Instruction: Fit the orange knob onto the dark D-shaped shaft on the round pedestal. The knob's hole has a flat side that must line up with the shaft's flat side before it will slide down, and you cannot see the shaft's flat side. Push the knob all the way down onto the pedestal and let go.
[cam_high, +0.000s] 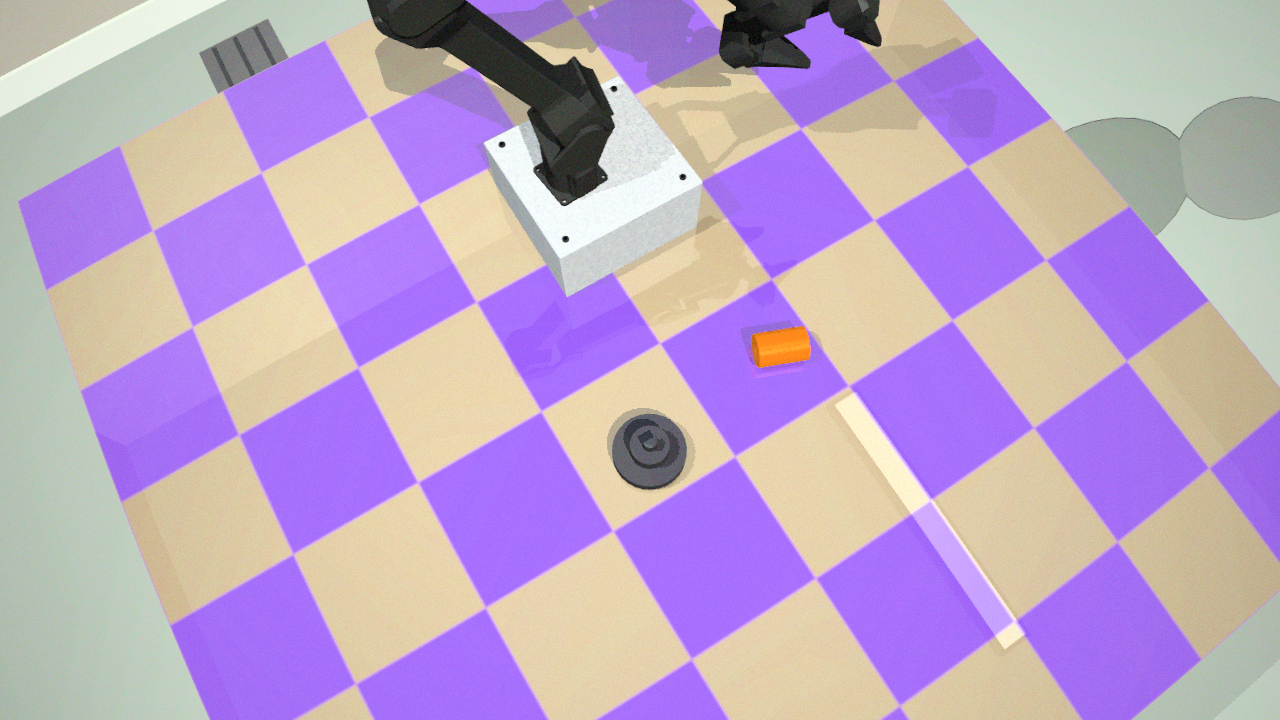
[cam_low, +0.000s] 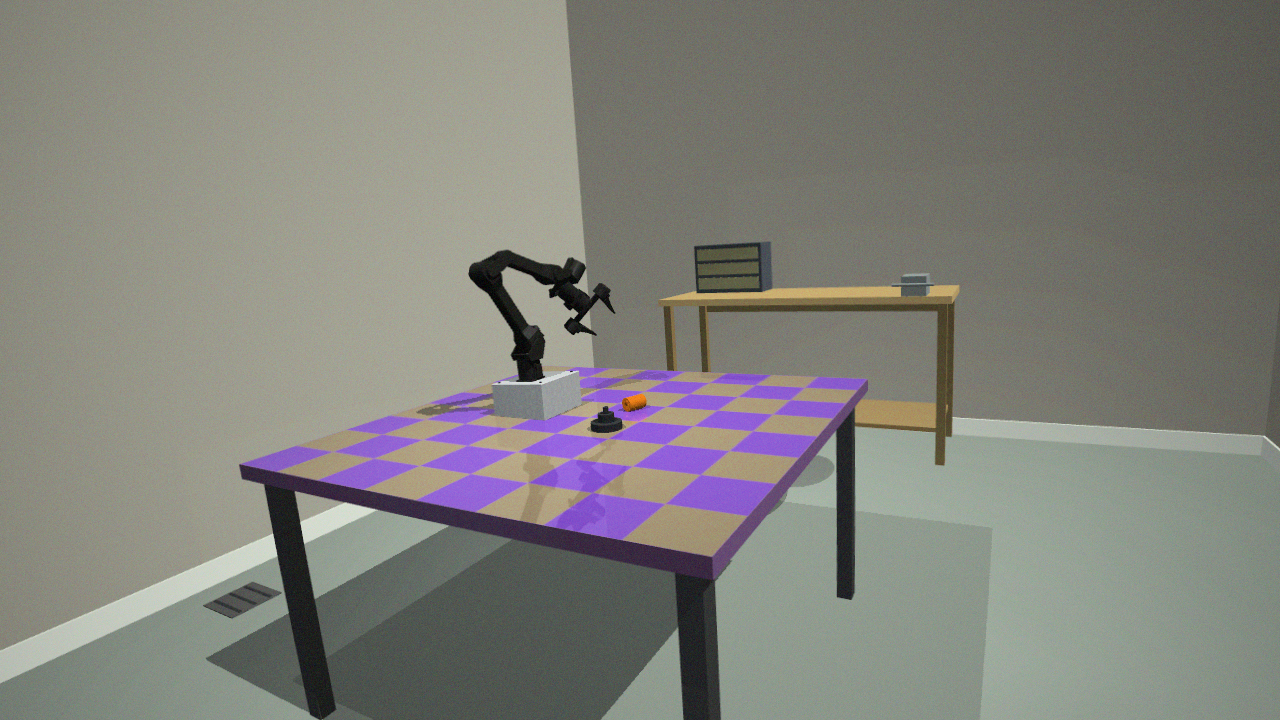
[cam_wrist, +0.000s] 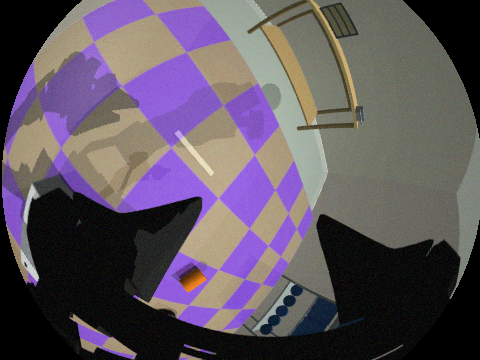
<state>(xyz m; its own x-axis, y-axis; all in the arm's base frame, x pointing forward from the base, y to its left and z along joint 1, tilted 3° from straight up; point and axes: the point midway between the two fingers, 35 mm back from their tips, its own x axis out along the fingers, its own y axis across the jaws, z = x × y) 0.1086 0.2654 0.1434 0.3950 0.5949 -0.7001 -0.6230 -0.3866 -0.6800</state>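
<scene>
Now: the orange knob 180 mm ahead of my gripper tip, 200 mm to the right of it and 210 mm below it. Also, from my gripper tip: D-shaped shaft 180 mm ahead, 400 mm to the right, 200 mm below.
</scene>
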